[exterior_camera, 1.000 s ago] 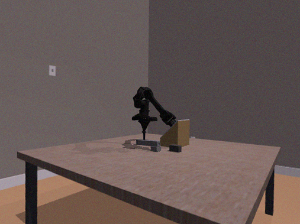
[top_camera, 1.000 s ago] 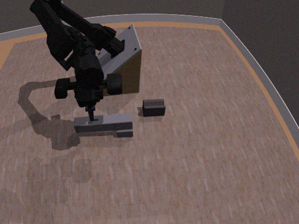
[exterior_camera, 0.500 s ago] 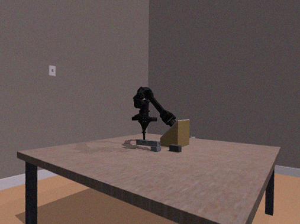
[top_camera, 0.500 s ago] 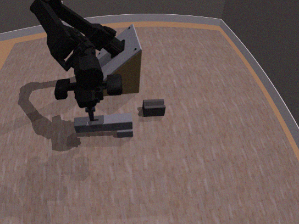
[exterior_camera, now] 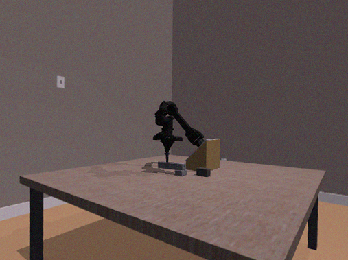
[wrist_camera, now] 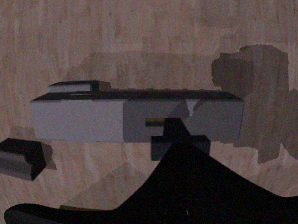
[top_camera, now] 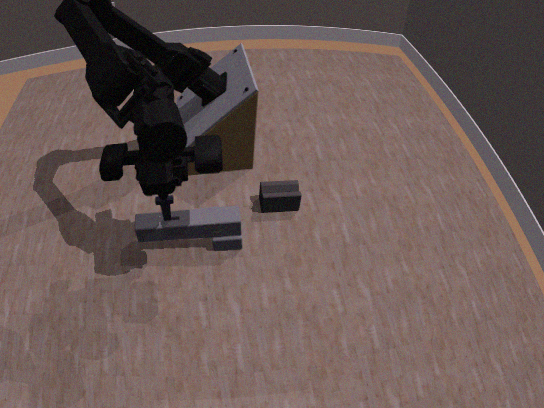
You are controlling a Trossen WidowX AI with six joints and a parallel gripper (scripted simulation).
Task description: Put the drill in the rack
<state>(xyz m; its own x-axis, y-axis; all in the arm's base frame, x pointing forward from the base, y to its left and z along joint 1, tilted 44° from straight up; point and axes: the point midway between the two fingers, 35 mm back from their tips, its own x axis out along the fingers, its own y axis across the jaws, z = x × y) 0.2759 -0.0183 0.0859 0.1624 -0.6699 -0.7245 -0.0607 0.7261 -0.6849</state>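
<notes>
Right now my gripper tip is 30 mm above the dark key. The rest, counted from my gripper tip: dark rack (90 mm behind, 200 mm to the left, 100 mm below); then short bit (10 mm behind, 60 mm to the left, 70 mm below); then grey housing block (10 mm behind, 40 mm to the left, 80 mm below).
</notes>
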